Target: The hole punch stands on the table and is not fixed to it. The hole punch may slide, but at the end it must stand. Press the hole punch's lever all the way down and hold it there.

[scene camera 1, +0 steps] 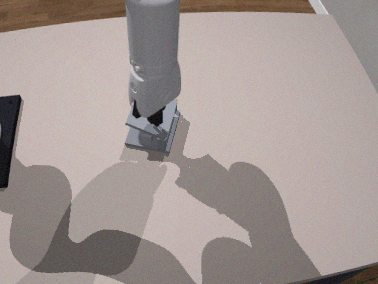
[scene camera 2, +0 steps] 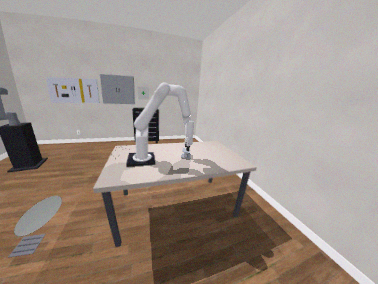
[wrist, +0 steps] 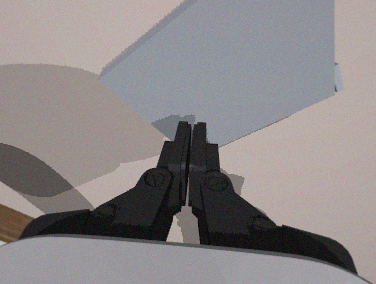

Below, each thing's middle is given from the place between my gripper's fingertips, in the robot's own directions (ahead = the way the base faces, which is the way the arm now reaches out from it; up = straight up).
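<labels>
I see the flat lever (scene camera 1: 142, 124), and it is 4 cm to the left of my hand and 2 cm below it.
</labels>
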